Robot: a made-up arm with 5 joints. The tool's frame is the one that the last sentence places.
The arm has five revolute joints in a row. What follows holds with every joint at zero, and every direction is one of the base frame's.
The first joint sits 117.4 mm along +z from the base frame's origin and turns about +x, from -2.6 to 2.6 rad.
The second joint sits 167.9 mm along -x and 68.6 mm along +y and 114 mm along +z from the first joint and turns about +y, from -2.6 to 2.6 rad.
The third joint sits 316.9 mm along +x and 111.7 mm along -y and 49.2 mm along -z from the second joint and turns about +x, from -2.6 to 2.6 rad.
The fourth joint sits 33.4 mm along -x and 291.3 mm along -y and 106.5 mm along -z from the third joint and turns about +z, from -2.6 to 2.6 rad.
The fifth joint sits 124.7 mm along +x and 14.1 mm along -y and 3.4 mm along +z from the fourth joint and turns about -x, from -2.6 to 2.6 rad.
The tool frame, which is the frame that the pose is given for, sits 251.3 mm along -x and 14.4 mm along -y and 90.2 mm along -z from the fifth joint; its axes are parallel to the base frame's.
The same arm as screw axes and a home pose.
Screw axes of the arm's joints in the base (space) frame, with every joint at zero. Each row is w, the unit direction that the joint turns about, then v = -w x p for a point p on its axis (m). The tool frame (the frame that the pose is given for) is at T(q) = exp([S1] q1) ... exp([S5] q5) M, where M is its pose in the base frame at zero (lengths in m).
S1: w 1 0 0 v 0 0.1174 0
S2: w 0 1 0 v -0.2314 0 -0.1679
S3: w 1 0 0 v 0 0.1822 0.0431
S4: w 0 0 1 v -0.3344 -0.1156 0
S5: w -1 0 0 v 0 -0.0791 -0.3485
M =
1 0 0 -0.011
0 1 0 -0.3629
0 0 1 -0.0111
0 0 0 1
Joint limits (rad, base to tool): -2.6..2.6 -2.6..2.6 -2.6..2.6 -2.6..2.6 -2.6..2.6

